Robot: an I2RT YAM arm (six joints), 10 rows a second.
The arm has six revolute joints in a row. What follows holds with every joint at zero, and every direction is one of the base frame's.
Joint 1 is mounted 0.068 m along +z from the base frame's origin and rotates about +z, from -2.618 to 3.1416 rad.
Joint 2 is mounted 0.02 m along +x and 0.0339 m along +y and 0.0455 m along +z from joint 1 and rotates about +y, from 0 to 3.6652 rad.
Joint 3 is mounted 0.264 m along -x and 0.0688 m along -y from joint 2 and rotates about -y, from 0 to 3.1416 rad.
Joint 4 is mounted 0.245 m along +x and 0.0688 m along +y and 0.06 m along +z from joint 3 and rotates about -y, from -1.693 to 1.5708 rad.
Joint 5 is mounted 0.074 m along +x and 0.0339 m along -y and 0.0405 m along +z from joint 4 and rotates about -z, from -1.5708 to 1.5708 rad.
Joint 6 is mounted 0.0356 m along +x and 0.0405 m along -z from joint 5 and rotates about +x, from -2.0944 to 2.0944 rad.
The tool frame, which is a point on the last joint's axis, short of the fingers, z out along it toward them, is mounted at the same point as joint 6; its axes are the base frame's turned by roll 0, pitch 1.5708 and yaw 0 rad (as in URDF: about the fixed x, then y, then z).
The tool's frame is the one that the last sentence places.
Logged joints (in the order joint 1, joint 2, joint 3, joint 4, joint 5, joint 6), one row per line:
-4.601, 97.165, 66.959, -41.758, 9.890, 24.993
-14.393, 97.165, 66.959, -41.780, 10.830, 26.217
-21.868, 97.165, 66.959, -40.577, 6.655, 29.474
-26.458, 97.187, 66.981, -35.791, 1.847, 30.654
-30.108, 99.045, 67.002, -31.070, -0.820, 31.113
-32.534, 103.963, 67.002, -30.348, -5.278, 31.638
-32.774, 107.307, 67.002, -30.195, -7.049, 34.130
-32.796, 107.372, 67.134, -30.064, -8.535, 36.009
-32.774, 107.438, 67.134, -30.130, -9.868, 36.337
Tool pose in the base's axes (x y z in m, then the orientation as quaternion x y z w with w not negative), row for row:
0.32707, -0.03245, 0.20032, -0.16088, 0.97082, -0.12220, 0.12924
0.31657, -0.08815, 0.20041, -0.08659, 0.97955, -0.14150, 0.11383
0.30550, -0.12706, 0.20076, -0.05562, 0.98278, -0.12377, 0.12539
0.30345, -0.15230, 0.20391, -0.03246, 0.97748, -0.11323, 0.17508
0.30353, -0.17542, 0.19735, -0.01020, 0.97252, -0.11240, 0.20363
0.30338, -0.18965, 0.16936, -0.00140, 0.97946, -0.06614, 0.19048
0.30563, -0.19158, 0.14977, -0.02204, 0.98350, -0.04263, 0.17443
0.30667, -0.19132, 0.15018, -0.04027, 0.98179, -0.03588, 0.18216
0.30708, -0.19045, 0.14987, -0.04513, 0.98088, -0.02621, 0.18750
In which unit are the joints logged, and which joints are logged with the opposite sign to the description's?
The joints are logged in degrees. Opposite sign: joint 6.
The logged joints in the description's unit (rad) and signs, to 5 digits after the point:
-0.08030, 1.69585, 1.16866, -0.72881, 0.17261, -0.43621
-0.25121, 1.69585, 1.16866, -0.72920, 0.18902, -0.45757
-0.38167, 1.69585, 1.16866, -0.70820, 0.11615, -0.51442
-0.46178, 1.69623, 1.16904, -0.62467, 0.03224, -0.53501
-0.52548, 1.72866, 1.16941, -0.54227, -0.01431, -0.54302
-0.56783, 1.81450, 1.16941, -0.52967, -0.09212, -0.55219
-0.57201, 1.87286, 1.16941, -0.52700, -0.12303, -0.59568
-0.57240, 1.87399, 1.17171, -0.52472, -0.14896, -0.62848
-0.57201, 1.87515, 1.17171, -0.52587, -0.17223, -0.63420

